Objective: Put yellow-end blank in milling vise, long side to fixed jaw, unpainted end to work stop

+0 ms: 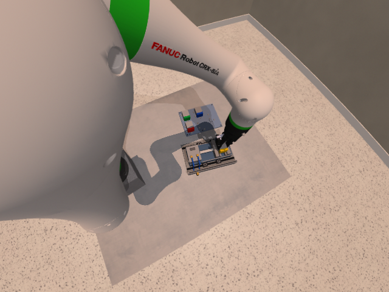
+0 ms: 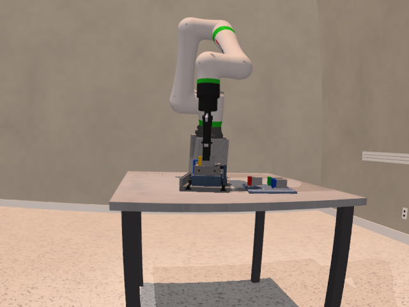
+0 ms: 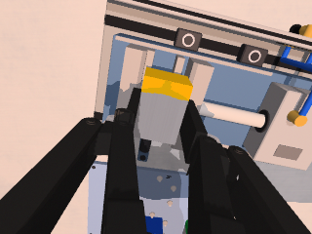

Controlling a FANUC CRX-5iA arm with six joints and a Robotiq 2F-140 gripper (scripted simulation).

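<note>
Right now the yellow-ended blank is 30 mm below my hand. The rest, counted from my hand: work stop rod (20 mm ahead, 50 mm to the left, 60 mm below); fixed jaw (30 mm ahead, 10 mm to the right, 70 mm below); red-ended blank (50 mm behind, 240 mm to the left, 120 mm below).
</note>
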